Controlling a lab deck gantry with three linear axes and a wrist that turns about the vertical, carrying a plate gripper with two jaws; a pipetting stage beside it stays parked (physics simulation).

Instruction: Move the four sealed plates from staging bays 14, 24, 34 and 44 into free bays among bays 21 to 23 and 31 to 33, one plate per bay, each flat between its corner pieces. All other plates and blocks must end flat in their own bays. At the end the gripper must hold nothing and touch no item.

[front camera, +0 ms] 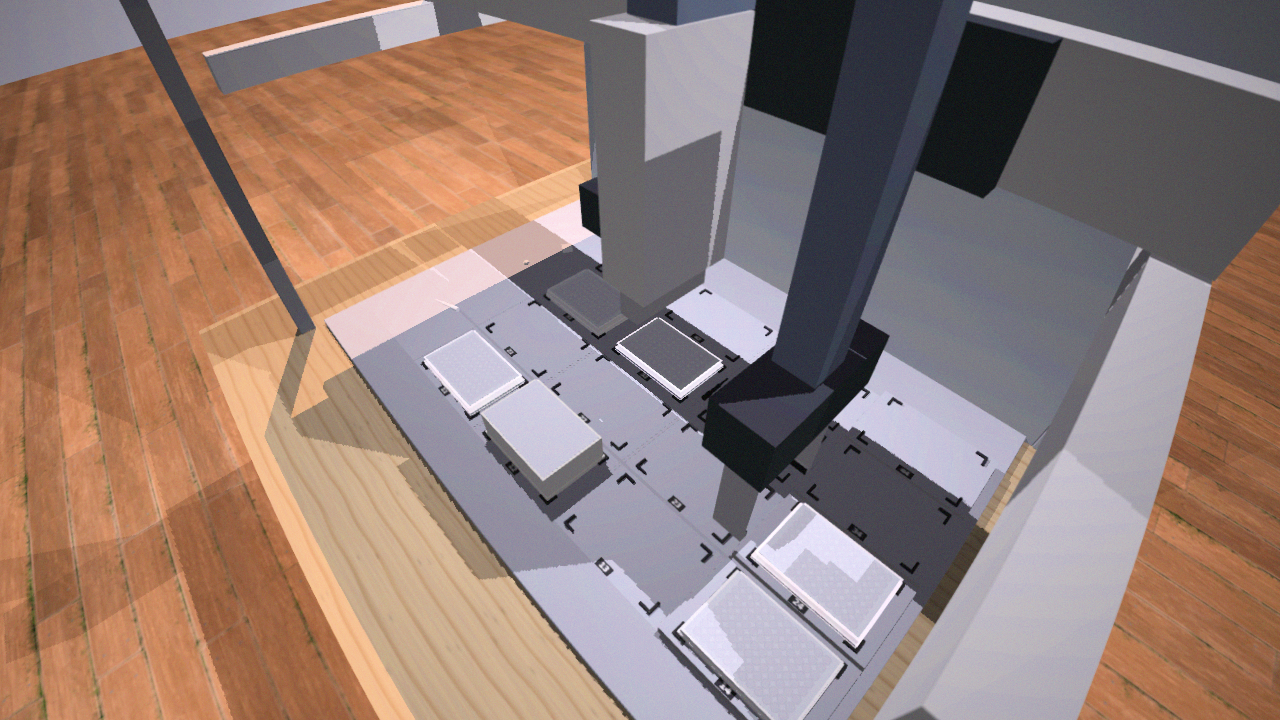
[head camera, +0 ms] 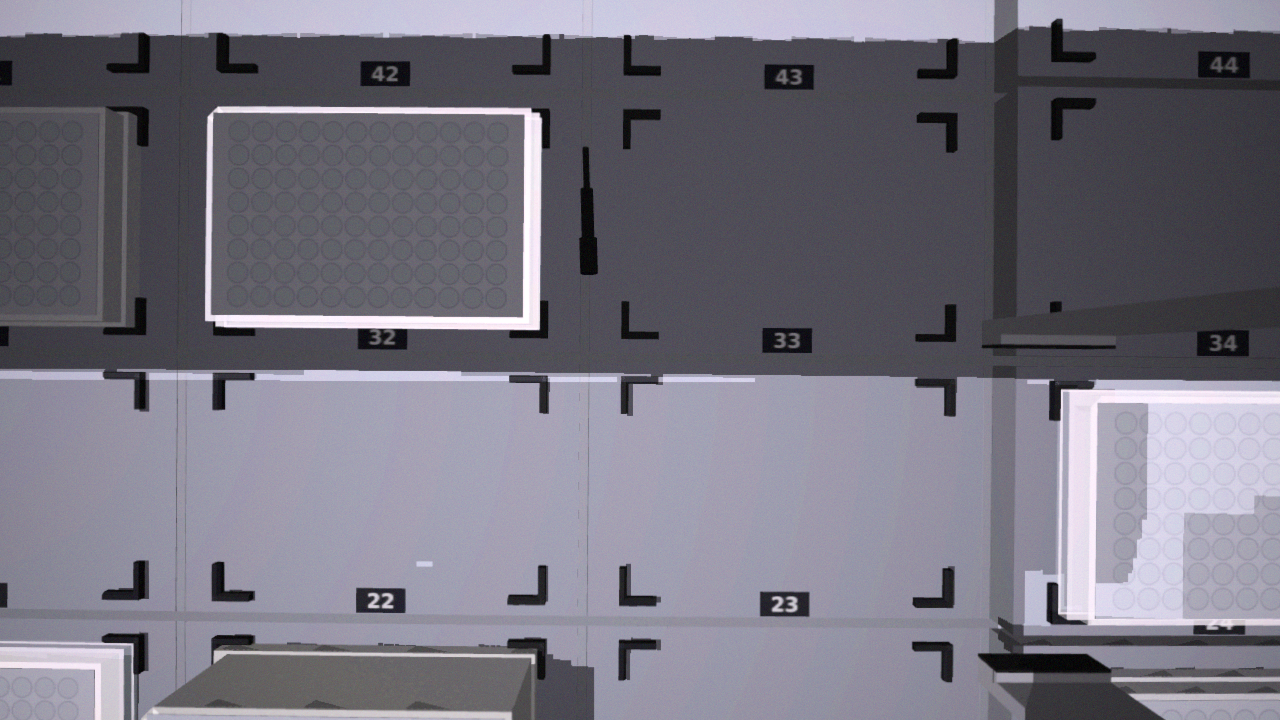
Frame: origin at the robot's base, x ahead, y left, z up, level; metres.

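Seen in the pictures: gripper, fingertip midpoint: [front camera: 762, 493] [head camera: 1034, 501]; robot's base, link origin: [front camera: 424, 364].
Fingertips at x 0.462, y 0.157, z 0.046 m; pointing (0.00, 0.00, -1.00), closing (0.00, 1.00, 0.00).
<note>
Offsets run from my fingertips to a thing's top centre.
A white plate @[dx +0.094, dy -0.007, dz -0.017 m] [front camera: 827, 573] [head camera: 1190, 528] lies in bay 24, and another plate @[dx +0.094, dy -0.114, dz -0.017 m] [front camera: 760, 644] [head camera: 1208, 698] lies in bay 14. A plate @[dx -0.398, dy +0.100, dz -0.032 m] [front camera: 586, 300] [head camera: 44, 214] in shadow lies in bay 31. A plate @[dx -0.234, dy +0.100, dz -0.032 m] [front camera: 669, 356] [head camera: 366, 214] lies flat in bay 32 between its corner pieces. Bays 22, 23 and 33 show no plate; bays 34 and 44 hold none where they show. My gripper [front camera: 771, 501] [head camera: 1045, 503] is open and empty, above the deck near the bay 23 side of the bay 24 plate. Its far jaw is partly hidden in the front view.
A plate @[dx -0.398, dy -0.114, dz -0.032 m] [front camera: 474, 368] [head camera: 53, 694] lies in bay 11. A tall block @[dx -0.234, dy -0.114, dz -0.004 m] [front camera: 543, 434] [head camera: 358, 685] stands beside it in bay 12. A thin black tapered item @[dx -0.151, dy +0.105, dz -0.038 m] [front camera: 716, 391] [head camera: 587, 214] lies between bays 32 and 33. The pipetting stage [front camera: 662, 197] hangs over the back left.
</note>
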